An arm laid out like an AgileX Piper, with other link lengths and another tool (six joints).
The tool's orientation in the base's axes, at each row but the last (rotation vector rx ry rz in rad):
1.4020 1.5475 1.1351
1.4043 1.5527 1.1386
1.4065 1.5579 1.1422
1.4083 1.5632 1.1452
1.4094 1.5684 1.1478
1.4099 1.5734 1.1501
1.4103 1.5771 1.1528
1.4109 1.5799 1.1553
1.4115 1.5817 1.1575
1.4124 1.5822 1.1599
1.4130 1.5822 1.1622
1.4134 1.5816 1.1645
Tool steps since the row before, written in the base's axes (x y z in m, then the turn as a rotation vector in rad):
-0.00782 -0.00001 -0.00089 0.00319 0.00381 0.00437
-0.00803 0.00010 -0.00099 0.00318 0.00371 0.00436
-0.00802 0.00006 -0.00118 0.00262 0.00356 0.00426
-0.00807 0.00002 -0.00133 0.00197 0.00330 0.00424
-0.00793 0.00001 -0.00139 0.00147 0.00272 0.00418
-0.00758 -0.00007 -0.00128 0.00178 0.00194 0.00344
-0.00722 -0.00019 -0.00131 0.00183 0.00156 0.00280
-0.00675 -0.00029 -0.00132 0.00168 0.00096 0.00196
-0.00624 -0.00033 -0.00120 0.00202 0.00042 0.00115
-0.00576 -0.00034 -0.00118 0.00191 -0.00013 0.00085
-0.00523 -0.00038 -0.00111 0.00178 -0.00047 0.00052
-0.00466 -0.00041 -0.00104 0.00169 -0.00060 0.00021
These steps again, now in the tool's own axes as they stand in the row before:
0.00092 -0.00342 -0.00703 0.00354 0.00521 0.00203
0.00108 -0.00361 -0.00716 0.00344 0.00520 0.00201
0.00106 -0.00382 -0.00707 0.00336 0.00491 0.00150
0.00105 -0.00400 -0.00706 0.00319 0.00467 0.00087
0.00105 -0.00403 -0.00689 0.00268 0.00444 0.00034
0.00095 -0.00383 -0.00660 0.00183 0.00385 0.00076
0.00080 -0.00374 -0.00626 0.00142 0.00327 0.00097
0.00065 -0.00360 -0.00583 0.00080 0.00243 0.00103
0.00055 -0.00331 -0.00541 0.00017 0.00179 0.00154
0.00047 -0.00313 -0.00497 -0.00037 0.00147 0.00145
0.00036 -0.00287 -0.00451 -0.00071 0.00111 0.00139
0.00025 -0.00261 -0.00401 -0.00084 0.00079 0.00139

